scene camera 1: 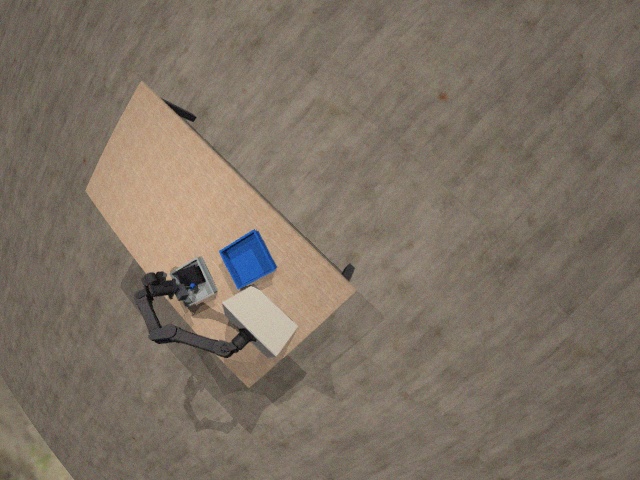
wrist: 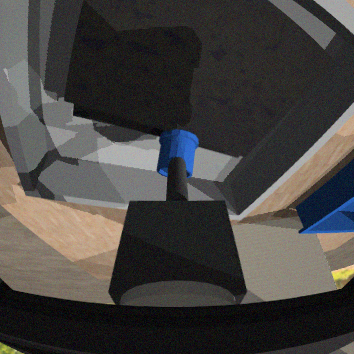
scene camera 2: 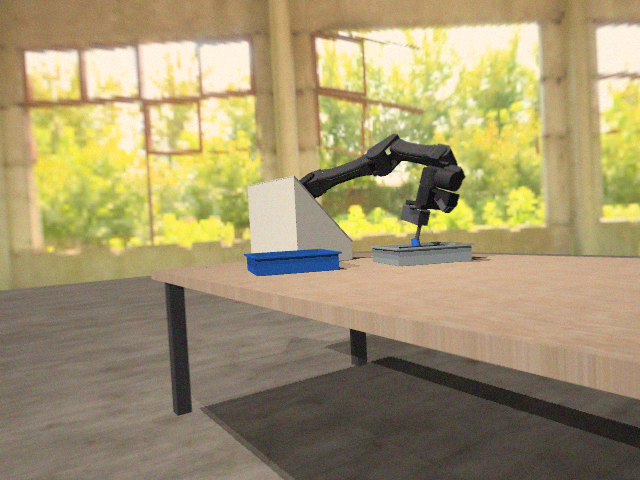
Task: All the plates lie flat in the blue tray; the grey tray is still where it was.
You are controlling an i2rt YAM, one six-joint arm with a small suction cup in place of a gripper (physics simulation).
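Places are measured from the arm's base along level axes (x ahead, y left, z up), in millimetres.
Pixels of known places: hand, tool point: (scene camera 1: 194,286) (wrist: 176,144); arm's base, link origin: (scene camera 1: 247,333) (scene camera 2: 293,206).
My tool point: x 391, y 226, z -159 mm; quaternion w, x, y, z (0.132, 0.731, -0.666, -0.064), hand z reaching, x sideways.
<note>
For each thing: its top centre in the pictures, then the offset to it from my tool point. Level surfaces: height alone.
- dark square plate, top centre: (wrist: 203,69) (scene camera 1: 187,276) dx +66, dy -8, dz +8 mm
- grey tray, top centre: (wrist: 183,129) (scene camera 2: 419,244) (scene camera 1: 190,283) dx +24, dy -1, dz +12 mm
- blue tray, top centre: (scene camera 2: 290,252) (scene camera 1: 245,260) dx -104, dy -379, dz +12 mm
- wooden table, surface height: dz -38 mm
A dark square plate (scene camera 1: 190,273) (wrist: 250,75) shows in the grey tray (scene camera 1: 209,276) (scene camera 2: 423,256) (wrist: 85,180), which stands on the table near the arm. My suction cup (scene camera 1: 192,285) (scene camera 2: 415,241) (wrist: 178,140) is on the plate close to one edge and holds it, at about the height of the tray's rim. A strip of tray floor shows below that edge in the wrist view. Whether other plates lie beneath is hidden. The blue tray (scene camera 1: 250,262) (scene camera 2: 294,263) (wrist: 332,220) stands apart from the grey tray; its inside looks empty in scene camera 1.
A large off-white wedge-shaped block (scene camera 1: 261,320) (scene camera 2: 271,217) stands beside the blue tray, with the arm's base end at its side. The arm reaches along the near edge of the wooden table (scene camera 1: 160,170) (scene camera 2: 465,294).
</note>
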